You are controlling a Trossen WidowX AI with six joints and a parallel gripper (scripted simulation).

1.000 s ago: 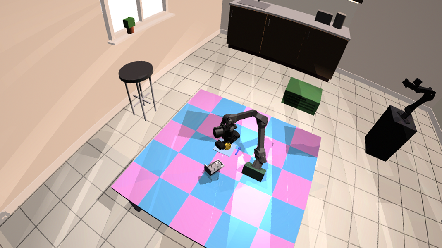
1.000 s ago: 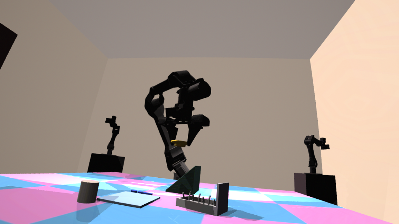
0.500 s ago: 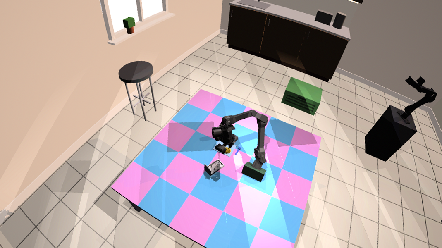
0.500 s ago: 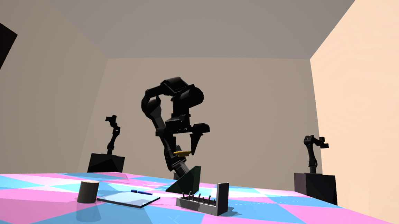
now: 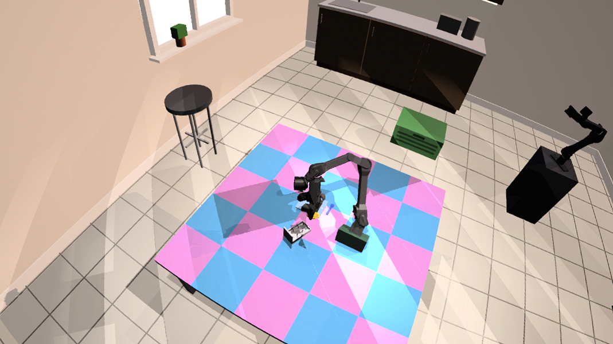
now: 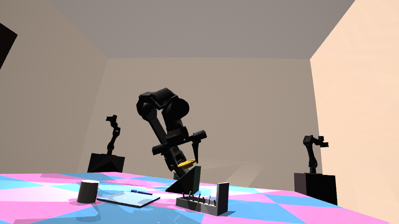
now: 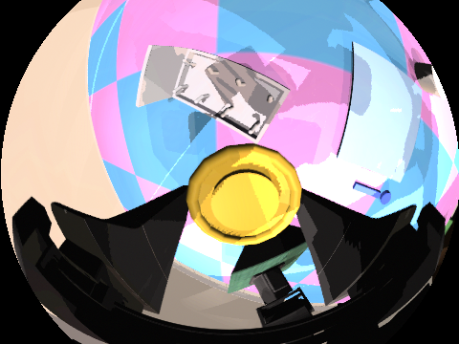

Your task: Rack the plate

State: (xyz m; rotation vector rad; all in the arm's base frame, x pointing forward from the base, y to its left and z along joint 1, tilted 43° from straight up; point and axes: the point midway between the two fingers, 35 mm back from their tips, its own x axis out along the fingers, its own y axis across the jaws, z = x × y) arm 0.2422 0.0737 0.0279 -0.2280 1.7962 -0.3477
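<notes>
Right now the dish rack is 9 cm below my gripper tip, 6 cm to the left of it and 5 cm ahead of it. Also, from my gripper tip: yellow plate: 1 cm above; flat glassy board: 15 cm to the right, 11 cm below, 7 cm ahead; blue spoon: 18 cm to the right, 11 cm below, 4 cm behind.
</notes>
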